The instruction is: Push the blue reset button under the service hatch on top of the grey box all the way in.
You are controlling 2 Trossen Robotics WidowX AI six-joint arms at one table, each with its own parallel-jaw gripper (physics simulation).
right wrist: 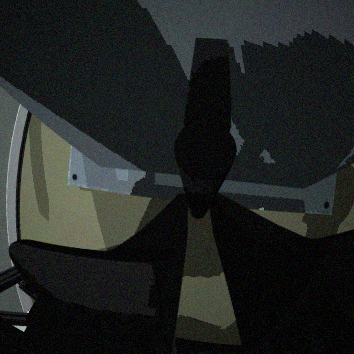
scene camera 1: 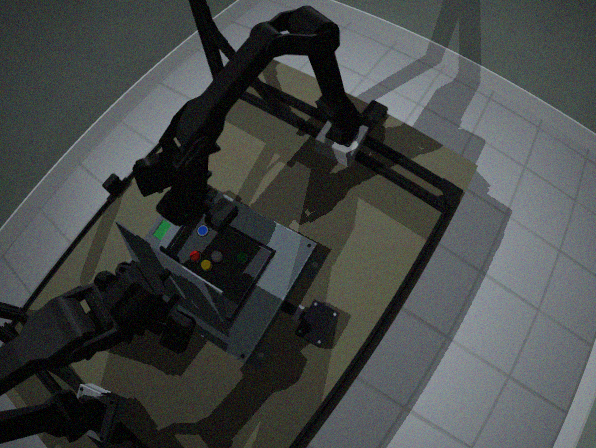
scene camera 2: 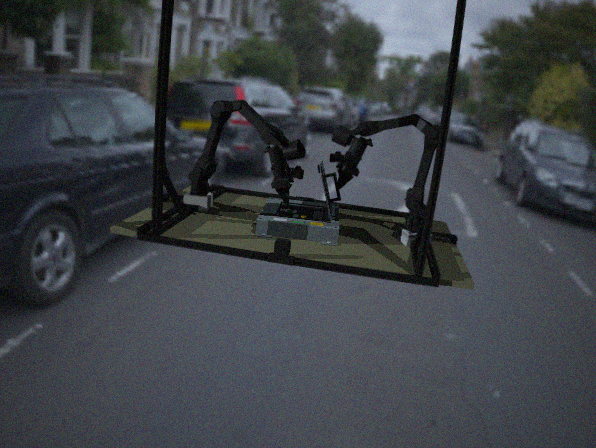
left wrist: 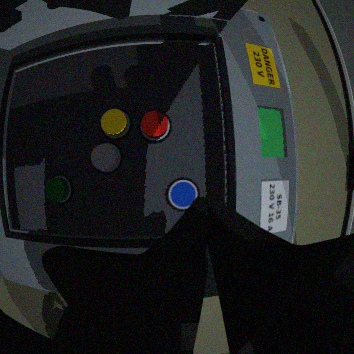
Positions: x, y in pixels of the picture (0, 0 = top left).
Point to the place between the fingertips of my left gripper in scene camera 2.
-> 287, 204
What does my left gripper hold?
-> Nothing.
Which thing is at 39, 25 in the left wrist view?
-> A service hatch.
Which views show my right gripper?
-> The right wrist view, scene camera 1 and scene camera 2 only.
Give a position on a service hatch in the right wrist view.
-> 254, 98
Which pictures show my left gripper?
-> Scene camera 1, scene camera 2 and the left wrist view only.
